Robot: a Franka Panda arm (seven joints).
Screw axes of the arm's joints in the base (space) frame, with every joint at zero. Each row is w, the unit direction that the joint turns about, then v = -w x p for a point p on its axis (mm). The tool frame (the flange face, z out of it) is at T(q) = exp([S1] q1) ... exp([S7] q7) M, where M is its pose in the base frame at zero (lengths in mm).
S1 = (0, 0, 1, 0.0, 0.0, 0.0)
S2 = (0, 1, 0, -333.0, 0.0, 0.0)
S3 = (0, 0, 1, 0.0, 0.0, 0.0)
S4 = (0, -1, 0, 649.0, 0.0, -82.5)
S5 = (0, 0, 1, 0.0, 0.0, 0.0)
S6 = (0, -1, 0, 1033.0, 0.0, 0.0)
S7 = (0, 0, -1, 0.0, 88.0, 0.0)
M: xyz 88.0 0.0 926.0 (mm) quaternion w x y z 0 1 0 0
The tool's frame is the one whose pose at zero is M.
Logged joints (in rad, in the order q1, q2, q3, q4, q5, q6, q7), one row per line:
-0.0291 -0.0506 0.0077 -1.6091 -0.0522 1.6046 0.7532
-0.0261 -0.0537 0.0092 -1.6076 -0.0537 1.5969 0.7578
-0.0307 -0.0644 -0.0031 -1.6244 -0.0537 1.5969 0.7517
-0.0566 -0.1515 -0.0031 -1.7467 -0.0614 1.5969 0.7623
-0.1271 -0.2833 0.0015 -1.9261 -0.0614 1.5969 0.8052
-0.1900 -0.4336 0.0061 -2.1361 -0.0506 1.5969 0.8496
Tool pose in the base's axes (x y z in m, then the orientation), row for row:
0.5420 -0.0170 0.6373 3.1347 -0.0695 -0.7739
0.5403 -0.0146 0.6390 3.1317 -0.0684 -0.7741
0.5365 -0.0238 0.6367 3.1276 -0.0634 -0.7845
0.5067 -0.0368 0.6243 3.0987 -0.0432 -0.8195
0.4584 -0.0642 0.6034 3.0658 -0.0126 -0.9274
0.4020 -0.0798 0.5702 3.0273 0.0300 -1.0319
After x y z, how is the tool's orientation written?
As angles about the fixed x, y, z axes (roll, pitch, yaw), in radians.
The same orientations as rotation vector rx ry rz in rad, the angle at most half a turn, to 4 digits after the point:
2.8776 -1.1730 0.0960
2.8753 -1.1726 0.0926
2.8674 -1.1869 0.0826
2.8289 -1.2303 0.0348
2.7437 -1.3728 -0.0347
2.6581 -1.5046 -0.1261

